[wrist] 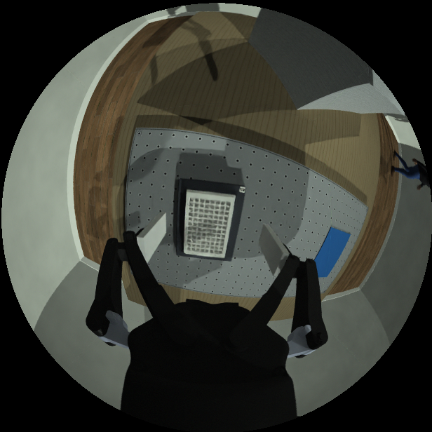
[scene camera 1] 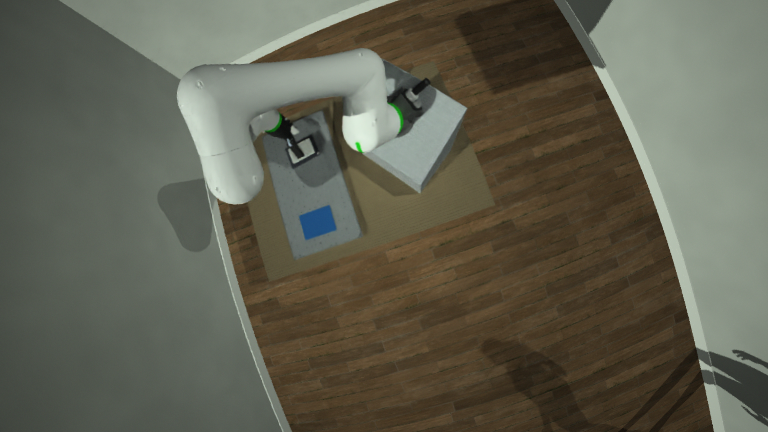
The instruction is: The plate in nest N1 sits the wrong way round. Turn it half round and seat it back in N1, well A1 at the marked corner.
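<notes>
A white plate with a grid of wells (scene camera 1: 308,146) (wrist: 209,222) sits in a dark nest (scene camera 1: 315,146) (wrist: 237,215) on the grey perforated board. A small white label (wrist: 242,189) marks the nest's upper right corner in the wrist view. Which corner of the plate holds well A1 is too small to tell. My gripper (scene camera 1: 295,141) (wrist: 213,228) is open and empty, above the plate and nest. In the wrist view one pad shows to the left of the nest and the other to its right. In the scene view a finger covers part of the plate.
The grey perforated board (scene camera 1: 287,198) (wrist: 270,185) carries a flat blue rectangle (scene camera 1: 317,221) (wrist: 332,251) toward its other end. A big grey block (scene camera 1: 424,139) (wrist: 310,60) stands beside the board, under the arm's base. A person (wrist: 412,172) shows at the wrist view's right edge.
</notes>
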